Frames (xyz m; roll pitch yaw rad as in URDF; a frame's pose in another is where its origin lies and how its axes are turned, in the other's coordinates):
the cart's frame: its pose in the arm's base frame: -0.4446 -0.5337 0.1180 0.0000 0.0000 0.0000
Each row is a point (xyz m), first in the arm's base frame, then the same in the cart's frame.
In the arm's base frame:
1: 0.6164 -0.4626 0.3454
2: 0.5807 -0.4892 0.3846
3: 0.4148 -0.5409 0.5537
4: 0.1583 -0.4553 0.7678
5: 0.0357 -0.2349 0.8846
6: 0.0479 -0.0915 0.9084
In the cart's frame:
1: 1.0610 0.0711 0.2274
2: 1.0253 0.0445 0.2666
3: 0.8594 -0.0072 0.4357
4: 0.6029 0.0784 0.6498
5: 0.4803 0.2988 0.7666
6: 0.4925 0.4422 0.7904

